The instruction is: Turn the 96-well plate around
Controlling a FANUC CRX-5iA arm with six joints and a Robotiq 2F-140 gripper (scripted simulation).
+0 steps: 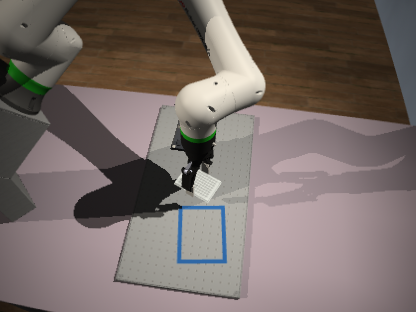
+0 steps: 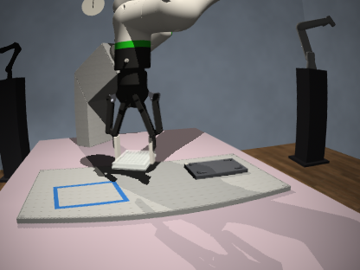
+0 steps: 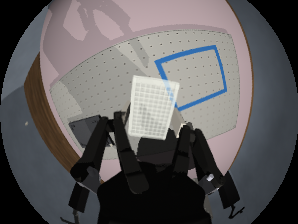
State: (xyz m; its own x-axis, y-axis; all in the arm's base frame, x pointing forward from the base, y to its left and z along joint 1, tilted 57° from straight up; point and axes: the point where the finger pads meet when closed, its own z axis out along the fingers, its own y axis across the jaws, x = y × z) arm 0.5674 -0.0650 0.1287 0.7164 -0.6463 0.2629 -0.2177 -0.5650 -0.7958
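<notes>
Now: hand 24 cm to the right of the dark plate nest N1, 9 cm past it and 9 cm above it. The rest, counted from my hand: white 96-well plate (2 cm below).
</notes>
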